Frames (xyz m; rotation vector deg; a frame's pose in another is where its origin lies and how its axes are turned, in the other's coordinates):
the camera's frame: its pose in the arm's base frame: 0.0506 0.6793 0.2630 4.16 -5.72 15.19
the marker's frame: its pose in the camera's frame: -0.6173 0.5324 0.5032 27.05 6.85 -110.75
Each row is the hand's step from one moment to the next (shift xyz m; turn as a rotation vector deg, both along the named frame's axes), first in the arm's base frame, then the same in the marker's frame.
Working: the arm's base frame: its pose in the marker's frame: 1.1719 0.7175 -0.3873 -32.70 -10.26 94.36

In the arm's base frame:
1: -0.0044 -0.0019 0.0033 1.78 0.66 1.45
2: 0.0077 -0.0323 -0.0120 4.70 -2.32 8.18
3: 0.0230 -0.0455 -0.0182 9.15 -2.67 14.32
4: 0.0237 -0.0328 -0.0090 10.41 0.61 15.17
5: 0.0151 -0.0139 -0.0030 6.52 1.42 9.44
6: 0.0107 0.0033 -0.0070 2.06 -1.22 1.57
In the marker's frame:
1: 0.0004 -0.0032 0.0048 -1.35 1.90 0.50
2: 0.0337 0.0104 0.0017 -1.98 6.61 6.84
3: 0.0474 0.0260 -0.0020 -4.76 12.23 11.12
4: 0.0319 0.0265 0.0003 -8.12 13.07 10.10
5: 0.0129 0.0163 -0.0005 -5.98 8.00 5.82
6: -0.0003 0.0083 -0.0103 0.24 2.52 1.35

